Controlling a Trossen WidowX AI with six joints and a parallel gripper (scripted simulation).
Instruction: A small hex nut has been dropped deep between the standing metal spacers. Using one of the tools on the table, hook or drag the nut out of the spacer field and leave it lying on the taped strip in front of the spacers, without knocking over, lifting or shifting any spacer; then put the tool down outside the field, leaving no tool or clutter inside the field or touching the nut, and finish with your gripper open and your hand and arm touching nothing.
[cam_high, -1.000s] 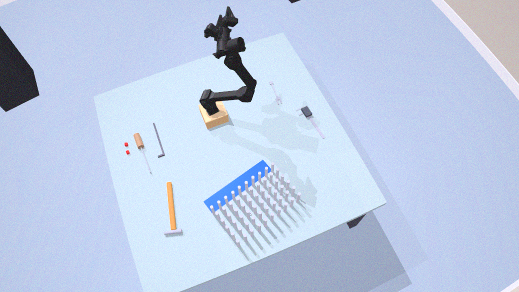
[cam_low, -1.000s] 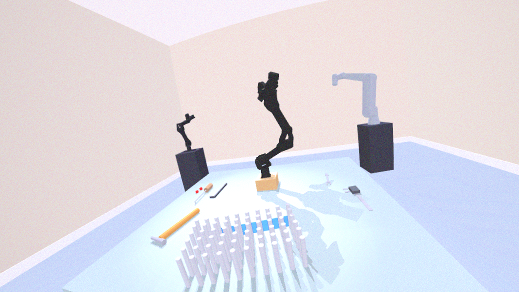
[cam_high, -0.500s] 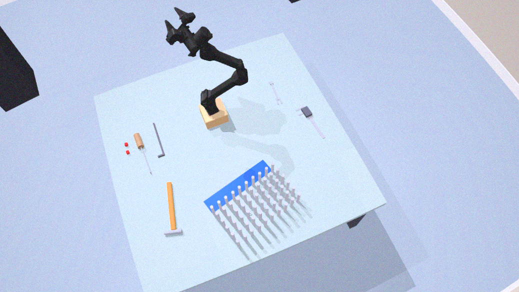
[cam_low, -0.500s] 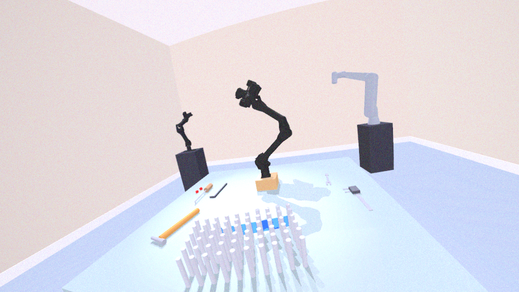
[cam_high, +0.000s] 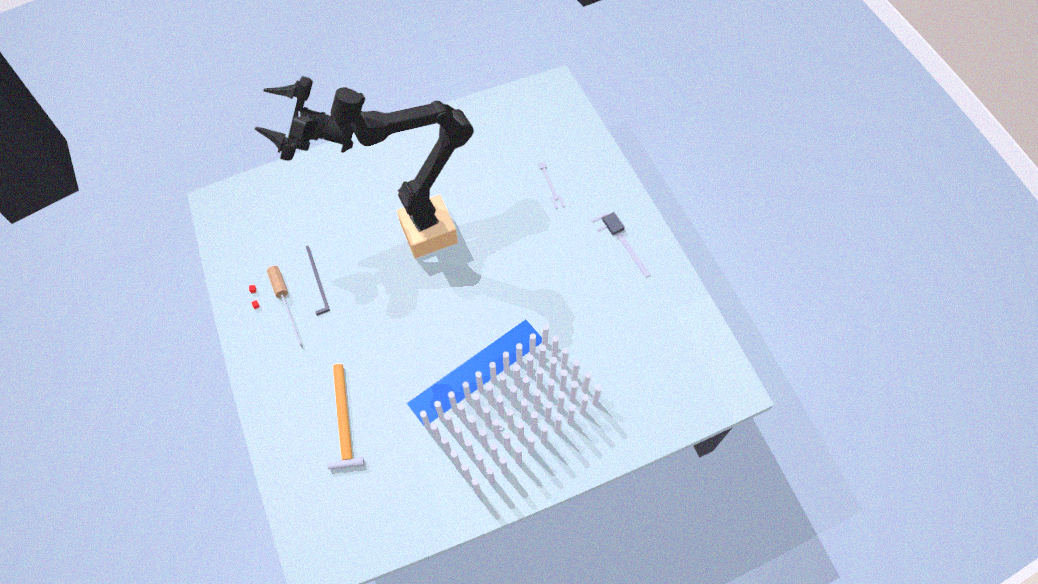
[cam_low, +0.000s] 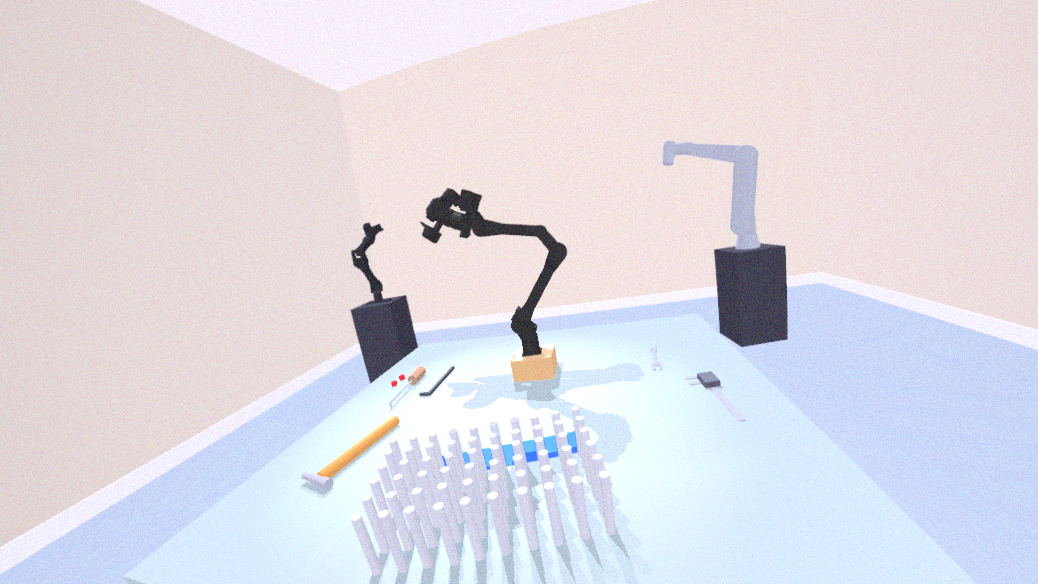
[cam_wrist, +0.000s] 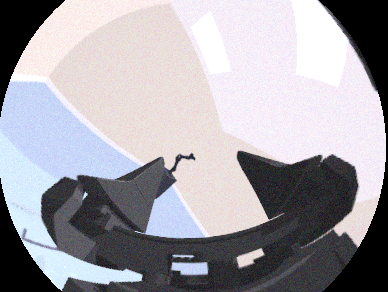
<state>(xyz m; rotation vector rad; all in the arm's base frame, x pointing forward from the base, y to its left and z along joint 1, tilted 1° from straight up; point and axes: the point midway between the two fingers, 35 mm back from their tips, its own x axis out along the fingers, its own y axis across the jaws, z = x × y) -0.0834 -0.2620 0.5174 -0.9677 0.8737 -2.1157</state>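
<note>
Now: the thin hook tool 16 cm ahead of my gripper tip, 16 cm to the right of it and 58 cm below it. Round my gripper tip: small wrench: 15 cm ahead, 69 cm to the left, 59 cm below; then blue taped strip: 56 cm ahead, 22 cm to the left, 60 cm below.
</note>
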